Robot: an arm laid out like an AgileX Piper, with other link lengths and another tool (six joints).
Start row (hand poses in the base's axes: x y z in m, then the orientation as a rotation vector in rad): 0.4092 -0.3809 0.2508 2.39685 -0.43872 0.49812
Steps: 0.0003 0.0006 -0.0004 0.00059 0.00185 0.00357; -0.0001 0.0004 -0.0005 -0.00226 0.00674 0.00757; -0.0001 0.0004 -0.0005 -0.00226 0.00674 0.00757; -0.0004 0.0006 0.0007 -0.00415 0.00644 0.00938; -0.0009 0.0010 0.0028 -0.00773 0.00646 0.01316; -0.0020 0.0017 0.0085 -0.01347 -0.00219 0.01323; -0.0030 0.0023 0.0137 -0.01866 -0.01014 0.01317; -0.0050 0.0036 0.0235 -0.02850 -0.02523 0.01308; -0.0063 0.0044 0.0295 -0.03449 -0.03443 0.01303; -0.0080 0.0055 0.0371 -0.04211 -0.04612 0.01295; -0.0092 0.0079 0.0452 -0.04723 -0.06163 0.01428; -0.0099 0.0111 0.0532 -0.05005 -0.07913 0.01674; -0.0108 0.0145 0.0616 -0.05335 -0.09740 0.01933; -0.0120 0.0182 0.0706 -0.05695 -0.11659 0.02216; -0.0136 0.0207 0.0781 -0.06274 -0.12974 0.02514
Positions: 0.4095 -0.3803 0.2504 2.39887 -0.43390 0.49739; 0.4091 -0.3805 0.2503 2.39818 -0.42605 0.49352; 0.4091 -0.3805 0.2503 2.39818 -0.42605 0.49352; 0.4088 -0.3803 0.2515 2.39691 -0.42340 0.49489; 0.4083 -0.3799 0.2536 2.39470 -0.41771 0.49693; 0.4072 -0.3792 0.2593 2.38791 -0.41945 0.50809; 0.4062 -0.3786 0.2645 2.38168 -0.42122 0.51826; 0.4042 -0.3773 0.2743 2.36978 -0.42451 0.53750; 0.4029 -0.3765 0.2803 2.36247 -0.42650 0.54918; 0.4012 -0.3754 0.2879 2.35311 -0.42902 0.56397; 0.4000 -0.3730 0.2960 2.34583 -0.43238 0.58372; 0.3993 -0.3698 0.3040 2.34062 -0.43605 0.60615; 0.3984 -0.3664 0.3124 2.33467 -0.43970 0.62957; 0.3972 -0.3627 0.3214 2.32814 -0.44332 0.65419; 0.3956 -0.3602 0.3289 2.32068 -0.44340 0.67170
